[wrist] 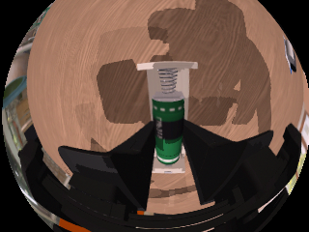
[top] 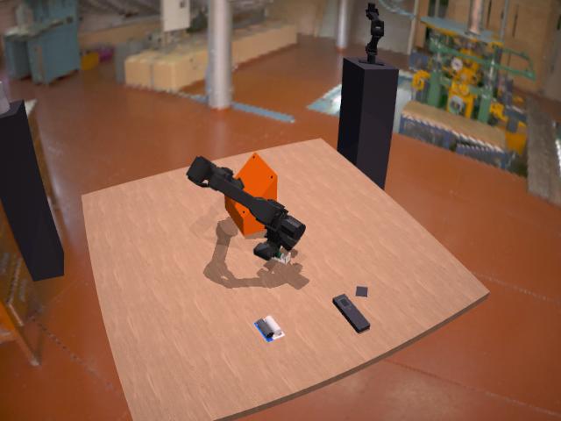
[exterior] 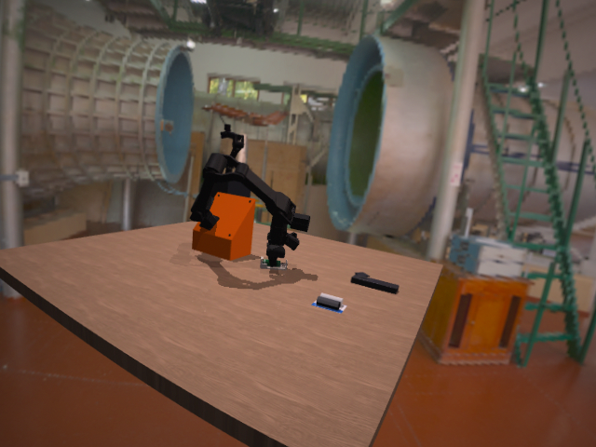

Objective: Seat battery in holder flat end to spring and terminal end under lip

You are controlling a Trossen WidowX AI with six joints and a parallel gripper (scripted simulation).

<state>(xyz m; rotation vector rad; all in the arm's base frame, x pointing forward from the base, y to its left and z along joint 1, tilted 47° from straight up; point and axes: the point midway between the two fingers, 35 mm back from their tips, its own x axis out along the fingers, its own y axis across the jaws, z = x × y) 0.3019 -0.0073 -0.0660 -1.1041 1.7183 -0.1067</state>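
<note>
My gripper tip is 1 cm below the battery. From my gripper tip the other things lie so: battery door (27 cm ahead, 21 cm to the left, 1 cm below); black remote (35 cm ahead, 12 cm to the left, 1 cm above).
</note>
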